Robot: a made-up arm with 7 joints.
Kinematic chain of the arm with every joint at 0, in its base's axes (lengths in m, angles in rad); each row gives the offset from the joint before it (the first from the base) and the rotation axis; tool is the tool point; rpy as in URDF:
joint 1: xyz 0 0 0.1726 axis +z
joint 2: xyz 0 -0.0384 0.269 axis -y
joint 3: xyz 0 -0.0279 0.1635 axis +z
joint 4: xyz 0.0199 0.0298 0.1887 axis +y
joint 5: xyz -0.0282 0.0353 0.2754 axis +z
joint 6: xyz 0 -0.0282 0.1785 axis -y
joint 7: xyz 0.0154 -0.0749 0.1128 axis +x
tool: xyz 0 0 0 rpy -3.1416 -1.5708 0
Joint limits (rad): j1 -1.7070..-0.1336 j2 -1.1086..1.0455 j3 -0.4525..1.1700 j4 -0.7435..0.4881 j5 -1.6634..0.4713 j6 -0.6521..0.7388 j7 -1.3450..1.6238
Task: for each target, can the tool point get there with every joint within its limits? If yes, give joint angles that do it. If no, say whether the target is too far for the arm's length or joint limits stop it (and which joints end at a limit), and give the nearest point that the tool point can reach.
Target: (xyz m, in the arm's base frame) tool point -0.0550 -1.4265 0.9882
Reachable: no: too far | nearest point -0.0338 -0.8756 0.7771 | short by 0.590 m
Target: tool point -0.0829 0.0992 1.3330
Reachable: yes | joints -0.9820 0.2731 0.8673 0.2066 -0.4570 -0.4474 1.2810
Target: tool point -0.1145 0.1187 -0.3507
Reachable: no: joint limits stop it (at a limit: joint 2, joint 4, joint 6) | nearest point -0.5552 0.5755 0.3672 | short by 0.958 m
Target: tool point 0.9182 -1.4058 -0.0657
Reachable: no: too far | nearest point 0.4806 -0.7358 0.4976 | short by 0.979 m
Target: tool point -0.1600 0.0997 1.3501
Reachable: yes | joints -0.9686 0.2314 0.5487 0.1440 -0.5549 0.0323 0.1226
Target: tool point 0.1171 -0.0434 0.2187
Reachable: no: joint limits stop it (at a limit: joint 2, joint 4, joint 5, joint 6) | nearest point 0.7977 -0.2956 0.4876 | short by 0.774 m
